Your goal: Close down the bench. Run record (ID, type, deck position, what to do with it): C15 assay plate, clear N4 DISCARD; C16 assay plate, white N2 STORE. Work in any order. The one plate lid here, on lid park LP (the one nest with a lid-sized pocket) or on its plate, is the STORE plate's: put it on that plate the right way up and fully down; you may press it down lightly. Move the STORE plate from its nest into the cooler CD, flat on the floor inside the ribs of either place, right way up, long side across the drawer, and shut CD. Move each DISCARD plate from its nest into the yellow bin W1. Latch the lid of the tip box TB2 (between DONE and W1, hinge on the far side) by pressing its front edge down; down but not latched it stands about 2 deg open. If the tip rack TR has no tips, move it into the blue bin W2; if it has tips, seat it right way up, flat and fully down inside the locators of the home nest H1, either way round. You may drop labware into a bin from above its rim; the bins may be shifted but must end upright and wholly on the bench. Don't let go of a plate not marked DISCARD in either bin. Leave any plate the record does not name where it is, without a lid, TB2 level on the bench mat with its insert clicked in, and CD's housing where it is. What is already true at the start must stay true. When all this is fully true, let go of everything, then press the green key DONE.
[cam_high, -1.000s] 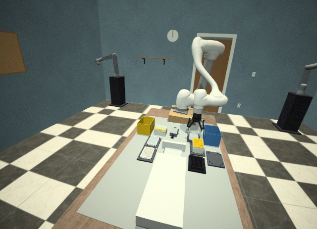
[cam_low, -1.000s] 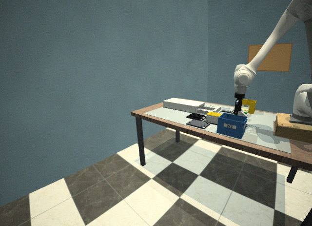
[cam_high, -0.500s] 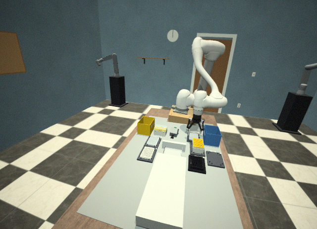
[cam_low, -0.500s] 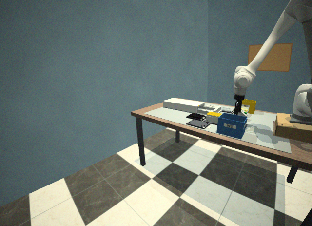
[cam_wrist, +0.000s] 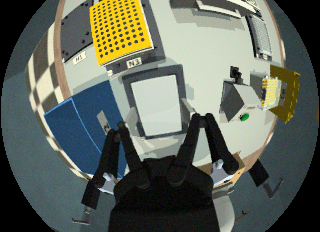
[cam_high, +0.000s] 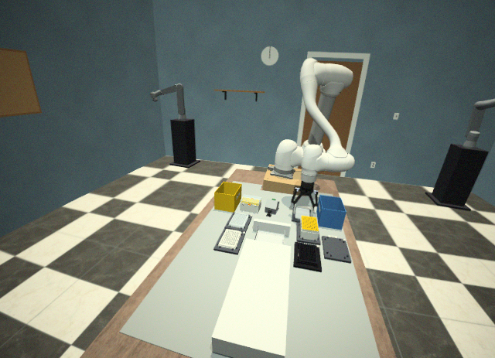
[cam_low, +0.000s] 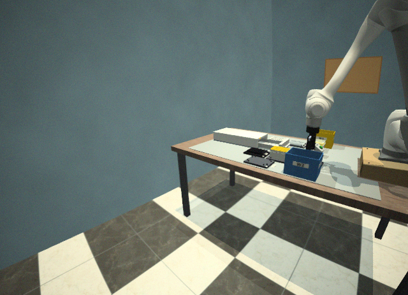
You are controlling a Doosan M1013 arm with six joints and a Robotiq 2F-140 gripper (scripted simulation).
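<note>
My gripper is now 20 mm above the clear plate lid. From my hand the other things lie so: blue bin W2: 20 mm behind, 160 mm to the left; done key block: 190 mm to the right, 10 mm above; yellow-topped tip rack: 170 mm ahead, 40 mm to the left, 20 mm above.
</note>
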